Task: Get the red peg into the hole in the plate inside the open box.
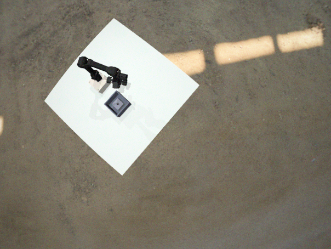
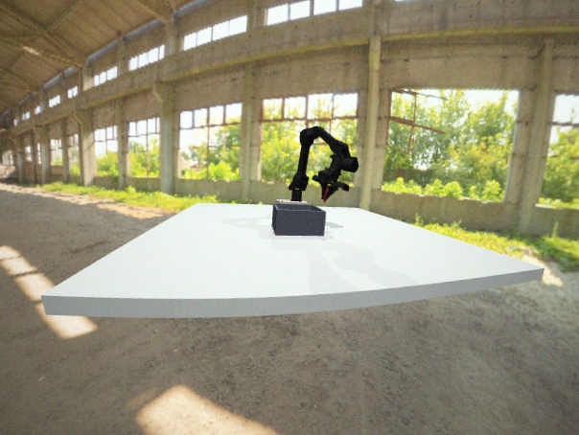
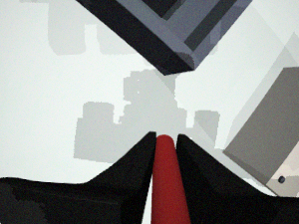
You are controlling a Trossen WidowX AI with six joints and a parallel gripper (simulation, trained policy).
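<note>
The grey plate lies 13 cm to the right of my gripper tip, 12 cm ahead of it and 8 cm below it. Round my gripper tip: red peg (3 cm above, 1 cm to the left, 1 cm behind); dark box (13 cm to the right, 12 cm ahead, 10 cm below).
</note>
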